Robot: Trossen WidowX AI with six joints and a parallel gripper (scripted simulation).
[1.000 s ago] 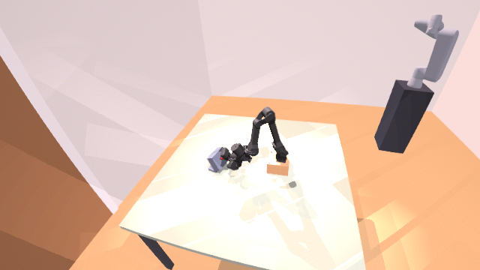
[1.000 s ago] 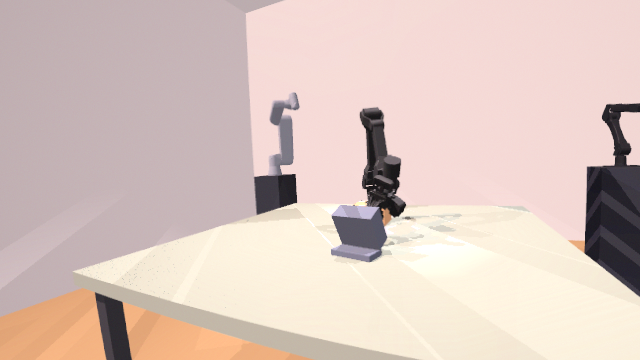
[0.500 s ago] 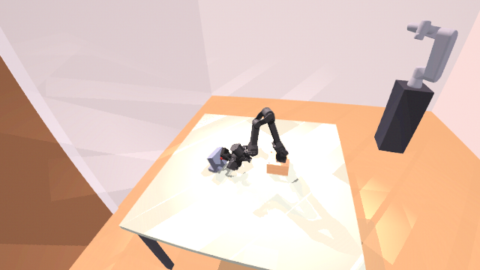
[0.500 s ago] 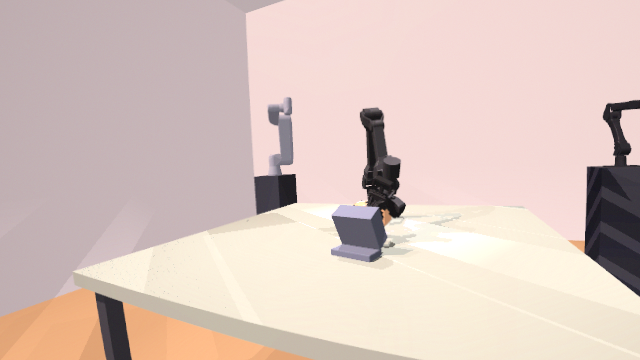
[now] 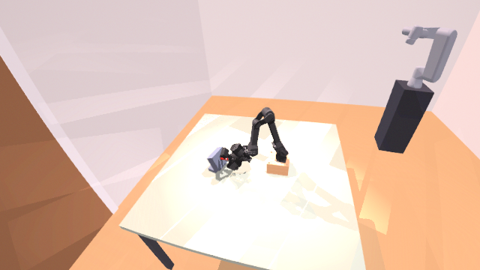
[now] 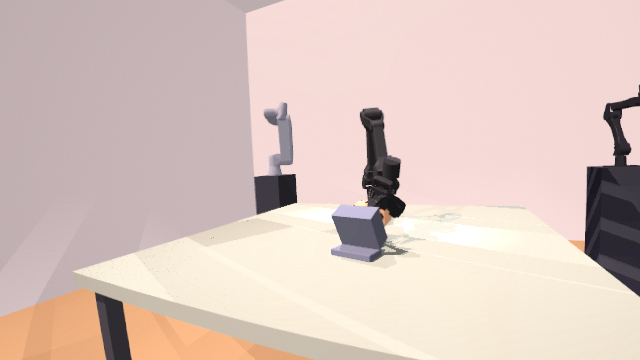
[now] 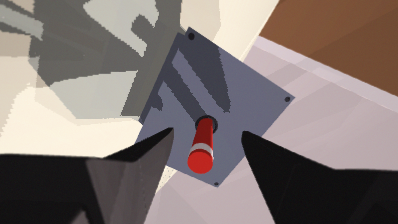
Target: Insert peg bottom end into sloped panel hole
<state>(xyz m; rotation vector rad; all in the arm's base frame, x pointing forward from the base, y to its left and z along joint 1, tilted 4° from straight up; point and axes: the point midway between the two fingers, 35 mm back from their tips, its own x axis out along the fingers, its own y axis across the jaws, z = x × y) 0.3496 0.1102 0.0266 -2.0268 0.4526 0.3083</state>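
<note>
My gripper tip is 2 cm past the red peg. Also, from my gripper tip: grey-blue sloped panel: 4 cm ahead, 1 cm to the right, 2 cm below.
</note>
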